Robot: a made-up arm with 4 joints.
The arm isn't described. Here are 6 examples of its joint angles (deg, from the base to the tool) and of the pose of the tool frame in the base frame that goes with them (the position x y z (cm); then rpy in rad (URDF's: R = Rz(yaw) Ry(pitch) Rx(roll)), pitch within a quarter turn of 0, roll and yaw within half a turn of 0).
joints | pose
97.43 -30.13 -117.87 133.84 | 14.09 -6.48 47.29 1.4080 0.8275 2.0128
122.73 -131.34 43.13 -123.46 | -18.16 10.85 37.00 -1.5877 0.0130 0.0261
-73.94 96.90 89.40 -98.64 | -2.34 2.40 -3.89 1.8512 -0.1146 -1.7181
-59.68 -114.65 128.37 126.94 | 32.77 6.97 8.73 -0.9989 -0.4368 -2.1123
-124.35 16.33 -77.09 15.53 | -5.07 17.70 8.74 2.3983 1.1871 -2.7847
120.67 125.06 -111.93 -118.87 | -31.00 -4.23 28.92 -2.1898 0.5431 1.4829
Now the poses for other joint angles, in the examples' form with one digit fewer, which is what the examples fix.
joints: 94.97 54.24 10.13 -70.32
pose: -12.1 -13.5 35.0 -1.610 -0.265 2.706
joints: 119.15 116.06 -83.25 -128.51
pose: -29.9 -8.0 31.7 -2.239 0.849 1.672
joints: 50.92 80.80 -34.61 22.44
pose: -11.5 -2.8 43.4 1.024 -0.575 -0.320
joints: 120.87 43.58 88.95 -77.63
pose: -3.7 -10.4 37.8 -1.210 0.187 -2.405
